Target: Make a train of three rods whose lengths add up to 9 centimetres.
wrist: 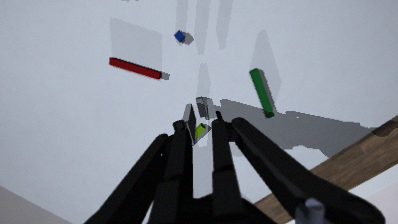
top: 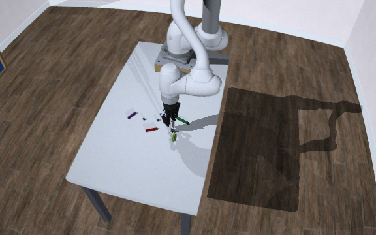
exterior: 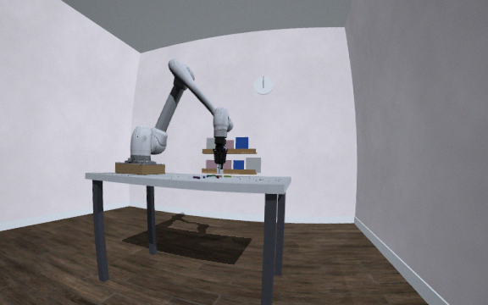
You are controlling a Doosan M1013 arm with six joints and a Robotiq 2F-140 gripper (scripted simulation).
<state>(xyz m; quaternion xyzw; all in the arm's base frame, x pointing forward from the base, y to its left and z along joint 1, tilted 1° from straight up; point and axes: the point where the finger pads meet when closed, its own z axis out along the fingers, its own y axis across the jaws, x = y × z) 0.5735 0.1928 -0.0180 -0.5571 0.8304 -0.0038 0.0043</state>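
The grey rod lies 50 mm below my hand. The rest, counted from my hand: green rod: 90 mm behind, 40 mm to the left, 50 mm below; then red rod: 40 mm ahead, 100 mm to the right, 50 mm below; then lime rod: 40 mm ahead, 30 mm to the left, 50 mm below.
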